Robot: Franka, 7 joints.
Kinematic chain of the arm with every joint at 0, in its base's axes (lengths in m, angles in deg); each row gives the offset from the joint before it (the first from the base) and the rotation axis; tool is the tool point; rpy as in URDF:
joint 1: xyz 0 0 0.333 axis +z
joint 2: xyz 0 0 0 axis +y
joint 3: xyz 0 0 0.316 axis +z
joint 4: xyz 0.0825 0 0 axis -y
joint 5: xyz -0.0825 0 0.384 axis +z
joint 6: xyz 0 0 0 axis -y
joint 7: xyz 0.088 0 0 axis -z
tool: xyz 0 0 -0.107 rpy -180 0 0
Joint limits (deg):
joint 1: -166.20..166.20
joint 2: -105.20..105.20
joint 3: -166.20..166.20
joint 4: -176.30..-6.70
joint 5: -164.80..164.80
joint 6: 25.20..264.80
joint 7: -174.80..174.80
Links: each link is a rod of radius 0.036 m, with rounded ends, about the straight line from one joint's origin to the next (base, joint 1, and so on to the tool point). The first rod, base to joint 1, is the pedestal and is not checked.
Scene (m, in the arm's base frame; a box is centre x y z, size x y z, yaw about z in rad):
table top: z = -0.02
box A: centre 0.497 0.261 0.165 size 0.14 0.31 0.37 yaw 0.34
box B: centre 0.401 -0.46 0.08 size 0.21 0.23 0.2 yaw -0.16
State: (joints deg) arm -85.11 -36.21 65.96 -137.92 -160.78 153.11 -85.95
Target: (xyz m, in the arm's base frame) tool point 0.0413 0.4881 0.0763
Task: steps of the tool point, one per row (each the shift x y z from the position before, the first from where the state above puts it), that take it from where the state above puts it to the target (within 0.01 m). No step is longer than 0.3 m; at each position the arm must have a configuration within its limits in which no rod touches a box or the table.
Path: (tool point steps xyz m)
1: 0.0902 0.1544 0.0390
2: 0.0236 0.1878 0.0477
3: -0.0520 0.1853 0.0631
4: -0.1179 0.1456 0.0814
5: -0.1303 0.0843 -0.2111
6: -0.1299 -0.0252 -0.2012
7: -0.0890 -0.1147 -0.1568

